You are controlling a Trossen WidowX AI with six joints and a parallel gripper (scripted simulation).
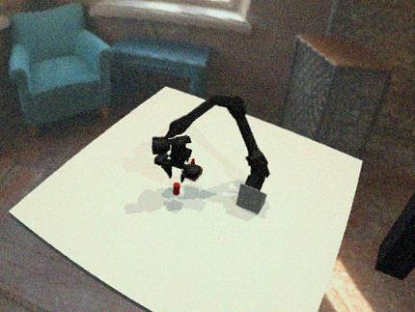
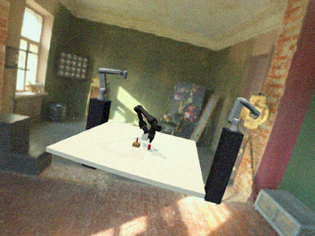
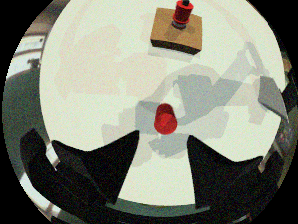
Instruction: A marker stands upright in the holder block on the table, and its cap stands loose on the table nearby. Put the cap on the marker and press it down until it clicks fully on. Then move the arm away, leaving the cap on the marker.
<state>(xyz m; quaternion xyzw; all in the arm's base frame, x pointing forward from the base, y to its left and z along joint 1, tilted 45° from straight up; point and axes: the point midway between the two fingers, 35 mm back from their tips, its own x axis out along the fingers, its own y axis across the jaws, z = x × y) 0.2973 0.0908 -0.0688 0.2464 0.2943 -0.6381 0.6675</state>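
Now: the red cap 5 cm below my gripper tip. From my gripper tip the other things lie so: red marker (14 cm to the right, 1 cm below).
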